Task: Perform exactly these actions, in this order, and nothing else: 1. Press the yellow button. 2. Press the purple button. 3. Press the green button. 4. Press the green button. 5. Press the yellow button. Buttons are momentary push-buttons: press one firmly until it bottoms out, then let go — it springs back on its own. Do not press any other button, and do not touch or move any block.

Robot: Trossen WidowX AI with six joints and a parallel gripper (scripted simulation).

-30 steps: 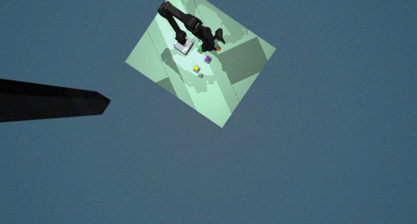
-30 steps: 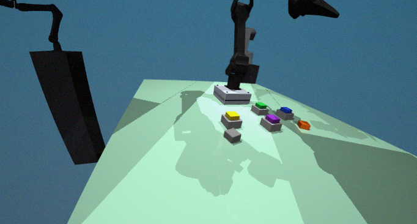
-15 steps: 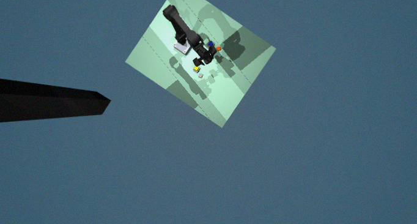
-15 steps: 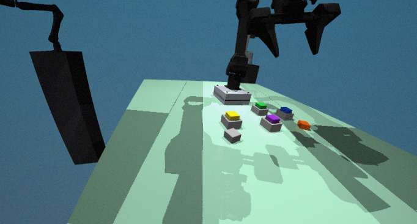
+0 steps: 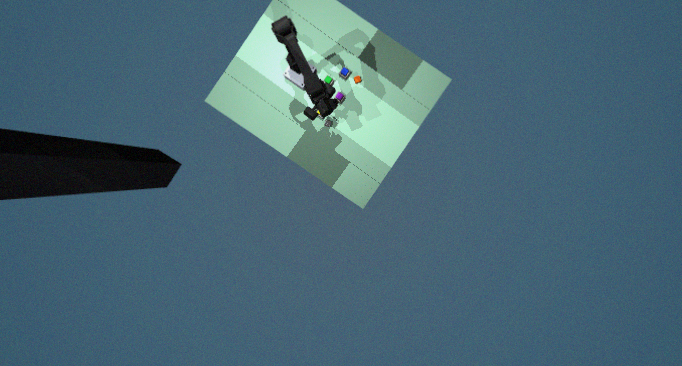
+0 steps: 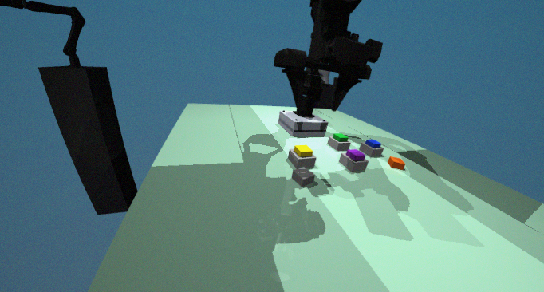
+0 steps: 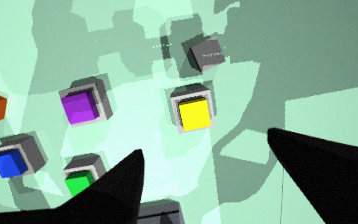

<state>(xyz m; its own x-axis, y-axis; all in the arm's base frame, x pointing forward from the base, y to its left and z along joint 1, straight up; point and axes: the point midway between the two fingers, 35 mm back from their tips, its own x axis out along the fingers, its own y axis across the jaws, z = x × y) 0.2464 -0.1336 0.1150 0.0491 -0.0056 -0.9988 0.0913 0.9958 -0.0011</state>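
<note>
The yellow button lies 10 cm below my gripper tip and 1 cm behind it. Round my gripper tip: purple button 13 cm to the left, 10 cm below, 3 cm ahead; then grey block 12 cm below, 5 cm ahead, 4 cm to the right; then green button 17 cm to the left, 10 cm below, 7 cm behind.
</note>
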